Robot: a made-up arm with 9 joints. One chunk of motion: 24 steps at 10 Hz.
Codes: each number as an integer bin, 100 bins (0 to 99) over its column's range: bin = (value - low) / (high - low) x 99, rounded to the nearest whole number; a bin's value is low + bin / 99 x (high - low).
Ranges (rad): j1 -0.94..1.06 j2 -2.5..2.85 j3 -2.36..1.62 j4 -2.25..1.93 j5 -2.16..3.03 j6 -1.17..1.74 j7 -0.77..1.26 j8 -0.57..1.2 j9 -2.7..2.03
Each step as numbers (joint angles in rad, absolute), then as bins.
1 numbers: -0.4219 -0.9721 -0.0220 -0.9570 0.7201 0.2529 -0.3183 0.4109 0.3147
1 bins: 26 28 58 31 55 48 22 55 63
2 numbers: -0.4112 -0.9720 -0.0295 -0.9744 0.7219 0.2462 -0.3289 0.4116 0.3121
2 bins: 26 28 58 30 55 48 22 55 63
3 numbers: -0.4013 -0.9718 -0.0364 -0.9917 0.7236 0.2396 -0.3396 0.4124 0.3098
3 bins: 27 28 58 30 55 48 21 55 63
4 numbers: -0.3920 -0.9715 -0.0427 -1.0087 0.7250 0.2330 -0.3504 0.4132 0.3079
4 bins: 27 28 58 29 55 48 20 55 63
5 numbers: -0.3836 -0.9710 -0.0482 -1.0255 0.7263 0.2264 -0.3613 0.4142 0.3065
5 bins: 28 28 58 29 55 48 20 55 63
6 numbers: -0.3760 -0.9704 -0.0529 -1.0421 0.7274 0.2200 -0.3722 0.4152 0.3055
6 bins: 28 28 57 29 55 47 19 55 63
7 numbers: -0.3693 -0.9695 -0.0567 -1.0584 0.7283 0.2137 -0.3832 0.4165 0.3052
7 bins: 28 28 57 28 55 47 19 55 63
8 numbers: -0.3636 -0.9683 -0.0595 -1.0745 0.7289 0.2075 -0.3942 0.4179 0.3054
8 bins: 29 28 57 28 55 47 18 55 63
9 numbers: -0.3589 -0.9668 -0.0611 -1.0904 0.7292 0.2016 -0.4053 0.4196 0.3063
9 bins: 29 28 57 27 55 47 18 55 63
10 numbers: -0.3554 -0.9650 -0.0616 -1.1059 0.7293 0.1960 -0.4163 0.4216 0.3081
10 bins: 29 28 57 27 55 46 17 55 63
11 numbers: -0.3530 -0.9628 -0.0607 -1.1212 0.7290 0.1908 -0.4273 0.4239 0.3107
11 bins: 29 28 57 27 55 46 17 56 63
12 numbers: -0.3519 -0.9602 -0.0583 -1.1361 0.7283 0.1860 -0.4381 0.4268 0.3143
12 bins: 29 28 57 26 55 46 16 56 63
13 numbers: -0.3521 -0.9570 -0.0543 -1.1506 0.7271 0.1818 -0.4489 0.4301 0.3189
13 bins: 29 29 57 26 55 46 16 56 63
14 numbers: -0.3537 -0.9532 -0.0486 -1.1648 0.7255 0.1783 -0.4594 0.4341 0.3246
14 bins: 29 29 57 26 55 46 15 56 63
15 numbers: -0.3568 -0.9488 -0.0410 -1.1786 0.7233 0.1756 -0.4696 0.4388 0.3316
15 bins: 29 29 58 25 55 46 15 56 63
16 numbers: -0.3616 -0.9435 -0.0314 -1.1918 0.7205 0.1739 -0.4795 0.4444 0.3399
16 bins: 29 29 58 25 55 46 14 57 64
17 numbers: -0.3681 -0.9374 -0.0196 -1.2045 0.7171 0.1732 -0.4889 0.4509 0.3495
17 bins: 28 29 58 25 55 46 14 57 64
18 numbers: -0.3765 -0.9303 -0.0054 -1.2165 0.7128 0.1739 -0.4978 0.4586 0.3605
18 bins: 28 29 59 24 55 46 13 58 64
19 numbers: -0.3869 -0.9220 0.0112 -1.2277 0.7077 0.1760 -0.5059 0.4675 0.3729
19 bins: 27 29 59 24 55 46 13 58 64
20 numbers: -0.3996 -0.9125 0.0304 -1.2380 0.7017 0.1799 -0.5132 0.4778 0.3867
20 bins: 27 29 59 24 55 46 13 59 65
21 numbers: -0.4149 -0.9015 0.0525 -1.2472 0.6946 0.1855 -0.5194 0.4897 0.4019
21 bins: 26 30 60 24 54 46 12 59 65
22 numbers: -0.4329 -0.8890 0.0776 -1.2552 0.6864 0.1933 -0.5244 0.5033 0.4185
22 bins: 25 30 61 24 54 46 12 60 65
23 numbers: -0.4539 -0.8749 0.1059 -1.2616 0.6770 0.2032 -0.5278 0.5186 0.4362
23 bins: 24 30 61 23 54 47 12 61 66
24 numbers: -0.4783 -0.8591 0.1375 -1.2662 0.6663 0.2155 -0.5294 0.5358 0.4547
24 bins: 23 30 62 23 54 47 12 62 66
